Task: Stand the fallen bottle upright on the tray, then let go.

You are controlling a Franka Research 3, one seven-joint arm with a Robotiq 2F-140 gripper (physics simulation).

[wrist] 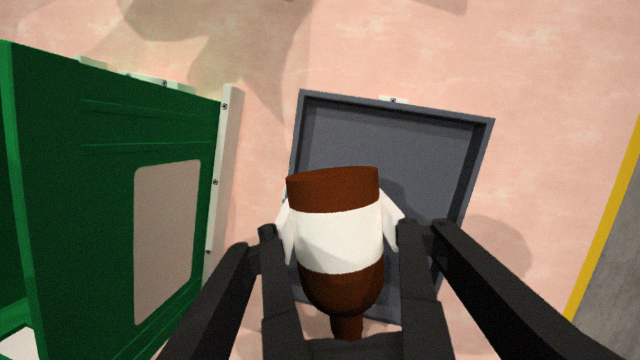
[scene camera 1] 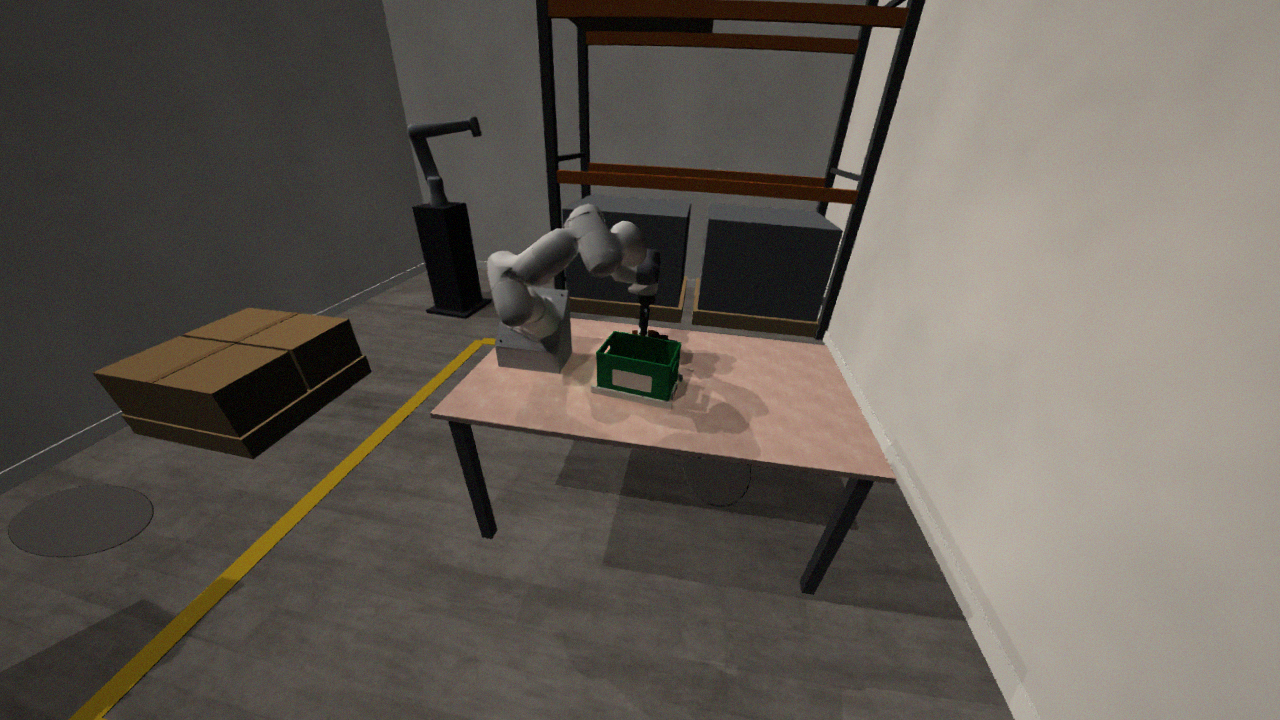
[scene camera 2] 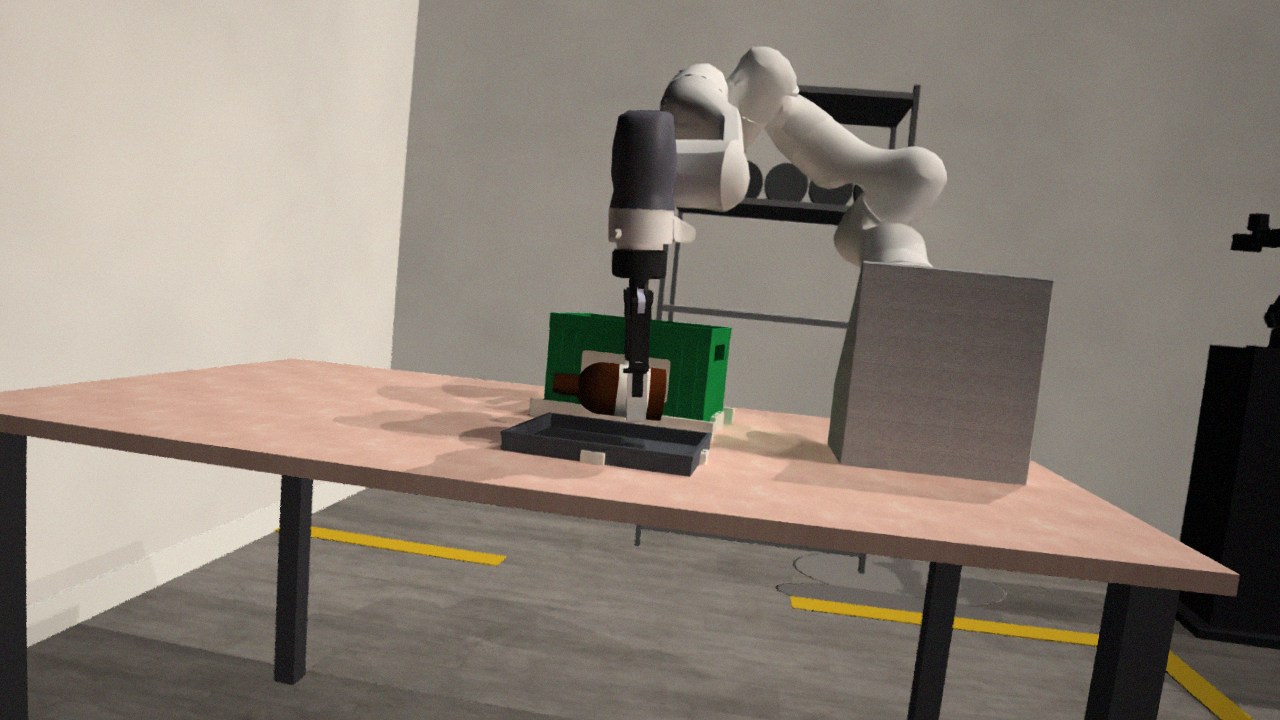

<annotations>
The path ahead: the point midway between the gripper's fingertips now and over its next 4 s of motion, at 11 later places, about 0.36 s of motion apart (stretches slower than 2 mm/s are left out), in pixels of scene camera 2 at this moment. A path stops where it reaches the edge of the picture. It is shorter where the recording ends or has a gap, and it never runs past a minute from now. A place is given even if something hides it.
The gripper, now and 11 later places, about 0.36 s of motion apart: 634,412; 628,441; 625,432; 627,420; 623,383; 624,383; 621,351; 620,350; 617,349; 616,350; 616,349; 609,350
</annotations>
